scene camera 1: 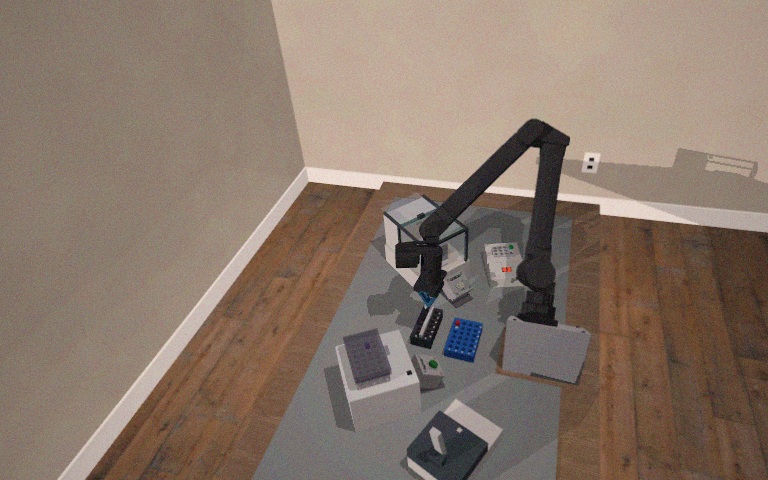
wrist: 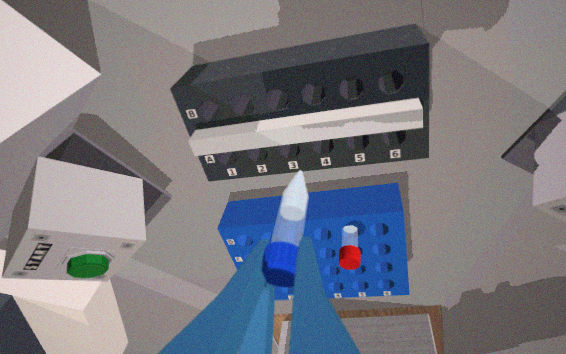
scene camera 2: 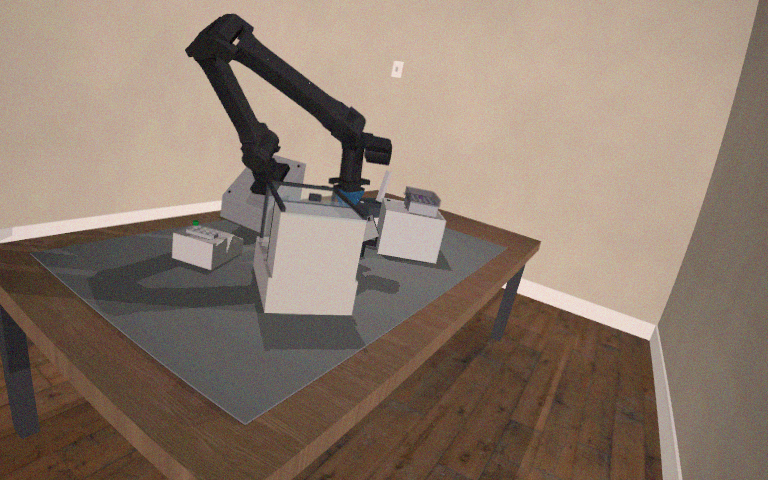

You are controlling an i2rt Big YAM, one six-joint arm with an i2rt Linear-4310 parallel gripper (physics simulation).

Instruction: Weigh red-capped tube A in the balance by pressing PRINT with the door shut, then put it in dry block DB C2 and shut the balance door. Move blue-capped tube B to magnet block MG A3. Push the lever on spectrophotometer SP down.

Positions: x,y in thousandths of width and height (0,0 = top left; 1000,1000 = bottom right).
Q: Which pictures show my gripper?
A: Scene camera 1, the wrist view and scene camera 2: all of them.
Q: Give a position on a box with green START button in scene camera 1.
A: At 559,776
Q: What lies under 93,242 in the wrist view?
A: A white block unit.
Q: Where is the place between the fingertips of my gripper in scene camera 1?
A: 559,634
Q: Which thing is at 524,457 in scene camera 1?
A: A glass-box balance.
